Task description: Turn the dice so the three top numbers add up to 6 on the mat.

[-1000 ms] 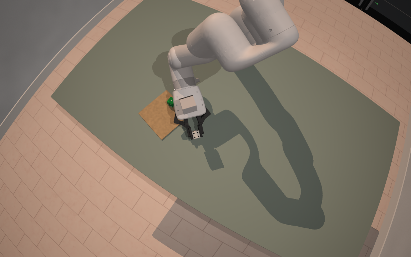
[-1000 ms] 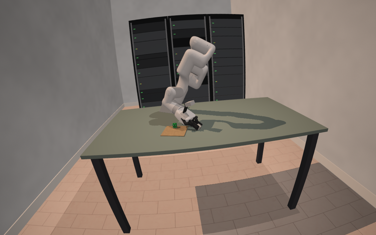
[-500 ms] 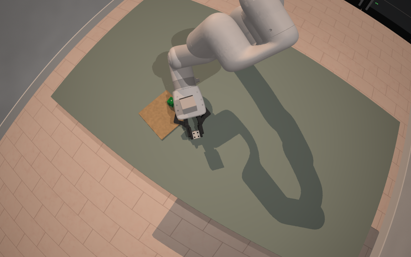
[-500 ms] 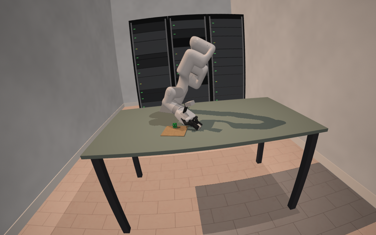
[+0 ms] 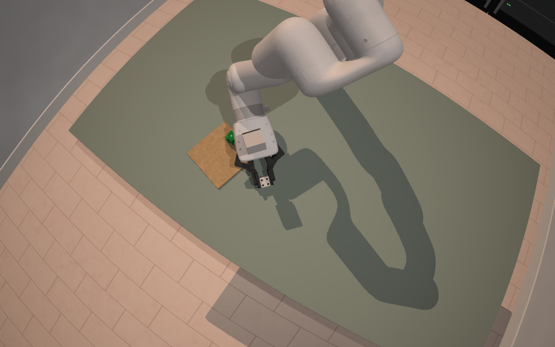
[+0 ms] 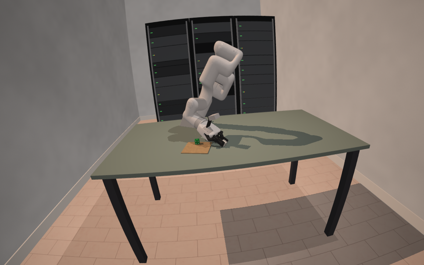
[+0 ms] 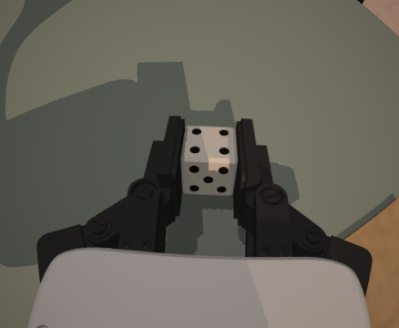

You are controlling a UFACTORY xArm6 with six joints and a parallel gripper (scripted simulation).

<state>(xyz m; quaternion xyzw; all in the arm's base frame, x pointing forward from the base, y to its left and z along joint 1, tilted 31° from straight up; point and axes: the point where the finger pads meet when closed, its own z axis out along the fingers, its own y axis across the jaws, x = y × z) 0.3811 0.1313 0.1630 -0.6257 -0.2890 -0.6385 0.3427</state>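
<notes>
Now: hand 1 cm to the right of the white die and 1 cm above it. Round my hand: black die 6 cm behind, 3 cm to the right, 1 cm below; brown mat 14 cm to the right, 2 cm below, 2 cm ahead; green die 14 cm to the right, 3 cm behind, 1 cm below.
</notes>
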